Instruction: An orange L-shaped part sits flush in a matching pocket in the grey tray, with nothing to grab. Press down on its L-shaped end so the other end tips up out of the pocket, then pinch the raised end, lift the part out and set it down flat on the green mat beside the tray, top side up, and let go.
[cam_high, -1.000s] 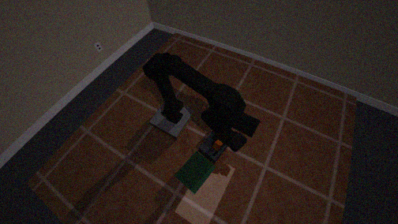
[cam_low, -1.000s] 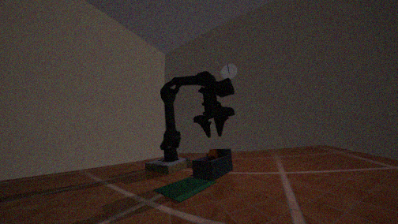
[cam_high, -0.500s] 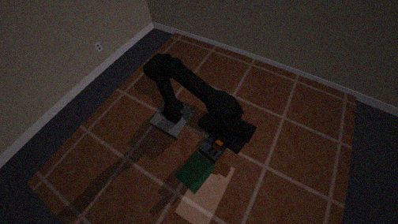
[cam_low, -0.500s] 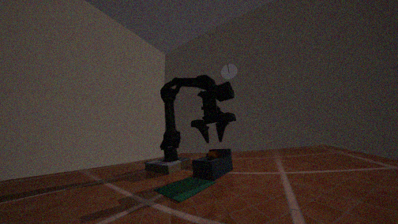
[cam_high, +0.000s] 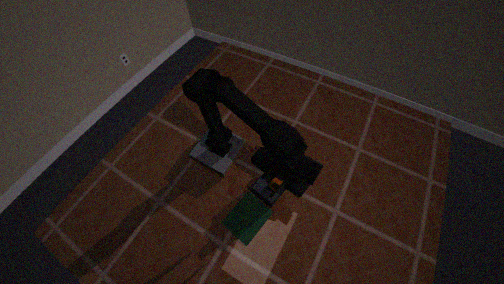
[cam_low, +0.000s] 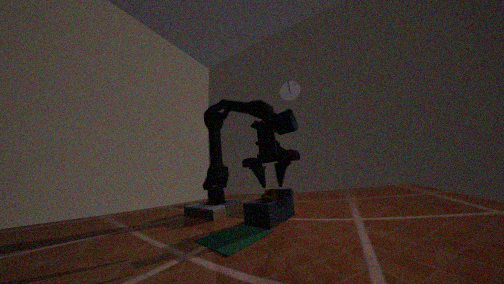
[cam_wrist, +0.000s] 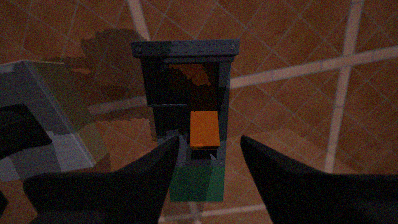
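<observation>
Right now the orange L-shaped part is 10 mm behind my gripper tip, 40 mm to the left of it and 60 mm below it. Round my gripper tip: green mat 40 mm behind, 140 mm to the right, 120 mm below.
</observation>
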